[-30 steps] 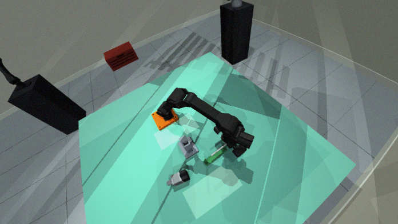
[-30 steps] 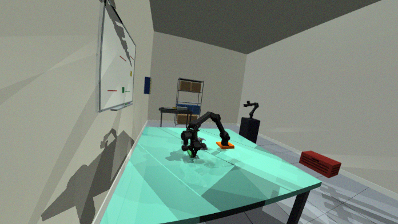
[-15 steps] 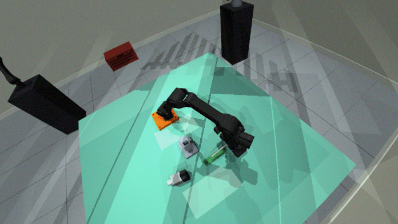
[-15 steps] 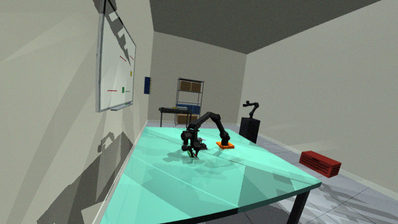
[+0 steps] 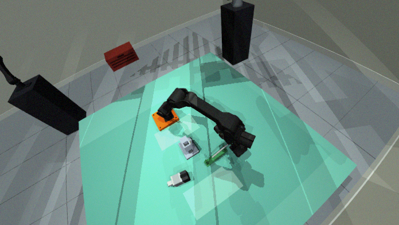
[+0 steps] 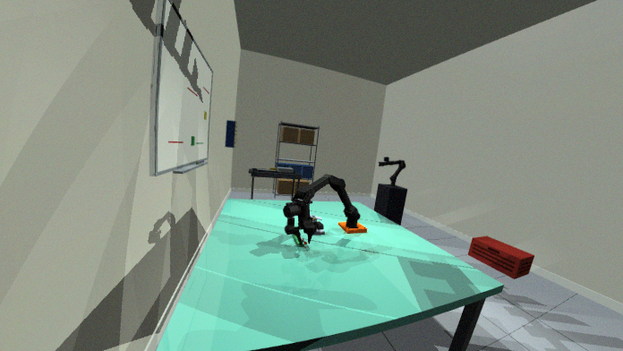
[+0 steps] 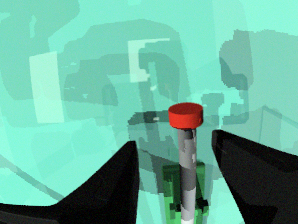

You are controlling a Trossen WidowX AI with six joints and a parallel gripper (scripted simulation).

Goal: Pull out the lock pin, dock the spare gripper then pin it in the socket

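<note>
Right now my gripper tip is 2 cm short of the green bracket strip, 10 cm to the left of it and 1 cm above it. Also, from my gripper tip: mount socket 10 cm behind, 21 cm to the right, 2 cm above; spare gripper 3 cm ahead, 33 cm to the right.
</note>
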